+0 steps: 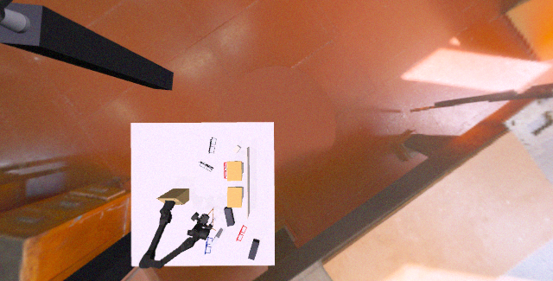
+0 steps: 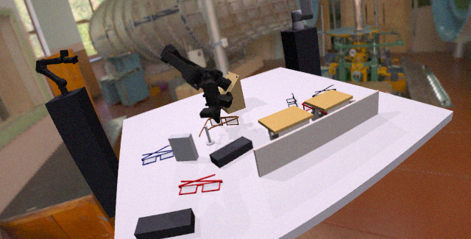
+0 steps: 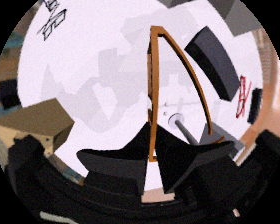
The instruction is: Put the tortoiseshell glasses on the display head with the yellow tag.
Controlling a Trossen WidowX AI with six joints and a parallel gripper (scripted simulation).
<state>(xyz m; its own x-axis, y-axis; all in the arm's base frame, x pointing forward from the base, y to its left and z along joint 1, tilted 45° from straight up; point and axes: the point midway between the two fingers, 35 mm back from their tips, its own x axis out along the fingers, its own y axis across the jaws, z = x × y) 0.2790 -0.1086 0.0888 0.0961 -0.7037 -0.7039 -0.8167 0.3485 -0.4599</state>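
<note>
Right now the pin stand is 4 cm ahead of my gripper tip, 6 cm to the right of it and 4 cm below it. Round my gripper tip: grey block 10 cm ahead, 18 cm to the right, 1 cm below; then display head 21 cm ahead, 20 cm to the left; then grey wall panel 33 cm ahead, 33 cm to the left, 1 cm below.
</note>
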